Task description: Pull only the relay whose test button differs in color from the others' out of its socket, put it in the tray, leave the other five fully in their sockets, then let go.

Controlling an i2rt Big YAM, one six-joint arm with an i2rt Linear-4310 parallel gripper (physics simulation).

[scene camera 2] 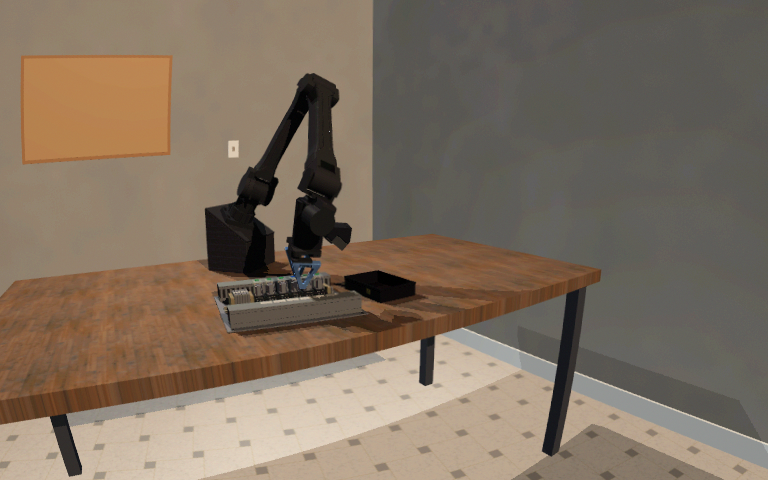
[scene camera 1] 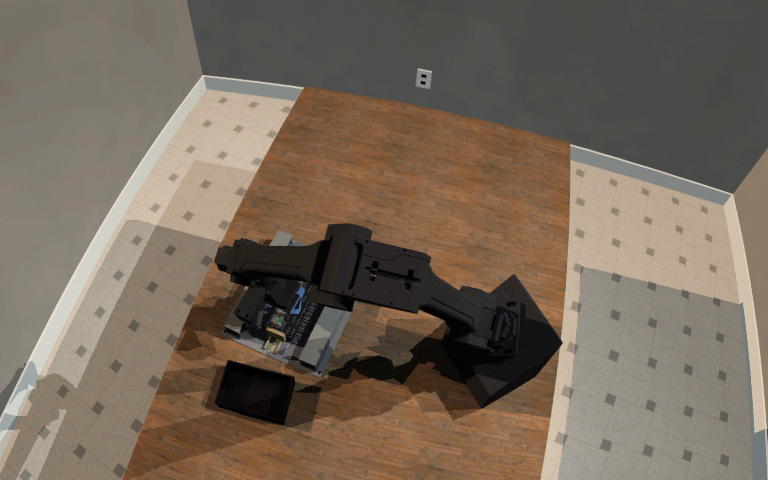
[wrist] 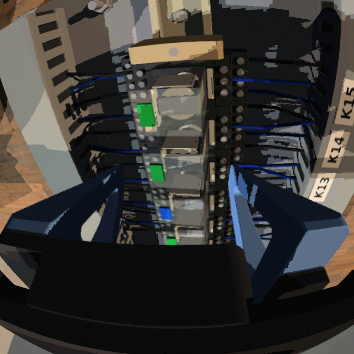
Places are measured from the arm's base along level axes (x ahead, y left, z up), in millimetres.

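Where they show: gripper, fingertip midpoint: [scene camera 2: 299, 283] [scene camera 1: 287, 306] [wrist: 175, 173]; arm's base, link origin: [scene camera 2: 237, 220] [scene camera 1: 500, 328].
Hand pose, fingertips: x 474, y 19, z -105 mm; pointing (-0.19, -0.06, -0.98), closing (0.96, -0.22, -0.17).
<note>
Things, the pixels of their top centre, and the offset from my fingertips.
- relay with the blue test button, top centre: [wrist: 183, 243] [scene camera 2: 281, 278] dx -2, dy -45, dz +18 mm
- green button, top centre: [wrist: 171, 242] dx -10, dy -44, dz +18 mm
- black tray, top centre: [scene camera 1: 253, 390] [scene camera 2: 379, 279] dx +13, dy +218, dz -16 mm
- tan end block, top centre: [wrist: 172, 51] [scene camera 1: 275, 331] dx +11, dy +65, dz -11 mm
The relay with the blue test button [wrist: 187, 209] is third from the top in the wrist view, upright in the row. Relays with green buttons [wrist: 180, 111] [wrist: 184, 171] stand above it, and another green button [wrist: 172, 241] shows below, partly cut off by the gripper body. The remaining relays are hidden there. My gripper [wrist: 175, 173] is partly open and empty. Its two blue fingers stand on either side of the relay row, with visible gaps to the relays. In scene camera 2 the fingers reach down to the row. The black tray [scene camera 1: 289, 399] [scene camera 2: 396, 293] holds no relay.
Grey wire ducts [scene camera 1: 320, 345] [scene camera 2: 294, 313] flank the relay row on the panel. A tan end block [wrist: 176, 51] stands at the row's end nearest the tray. Thin wires run on both sides. Labels K13, K14 and K15 line the right duct in the wrist view.
</note>
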